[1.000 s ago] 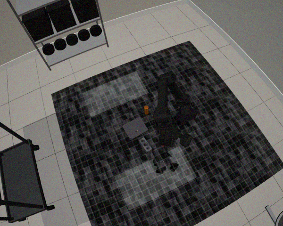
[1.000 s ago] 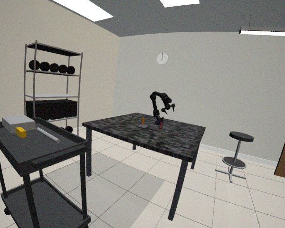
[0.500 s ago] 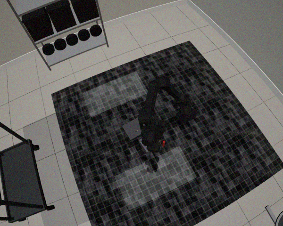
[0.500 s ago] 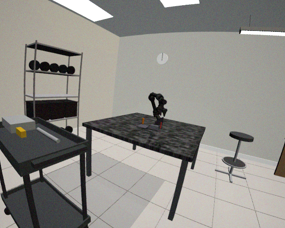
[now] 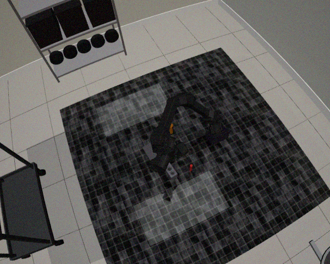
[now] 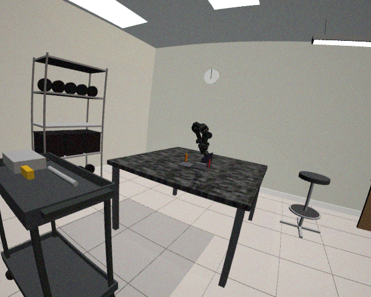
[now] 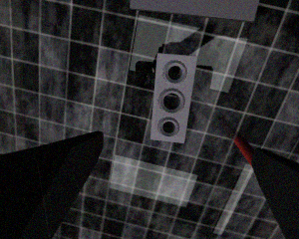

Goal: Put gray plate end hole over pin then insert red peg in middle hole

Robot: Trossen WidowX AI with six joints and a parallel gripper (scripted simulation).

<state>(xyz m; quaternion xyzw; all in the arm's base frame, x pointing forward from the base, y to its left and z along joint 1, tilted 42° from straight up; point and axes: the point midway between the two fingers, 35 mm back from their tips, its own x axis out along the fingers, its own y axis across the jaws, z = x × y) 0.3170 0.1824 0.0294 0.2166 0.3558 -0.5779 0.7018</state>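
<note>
Now: the gray plate 11 cm below my gripper tip. Round my gripper tip: gray base (2 cm ahead, 14 cm to the right, 14 cm below); then orange cylinder (9 cm behind, 24 cm to the right, 11 cm below); then red peg (11 cm behind, 3 cm to the left, 11 cm below).
</note>
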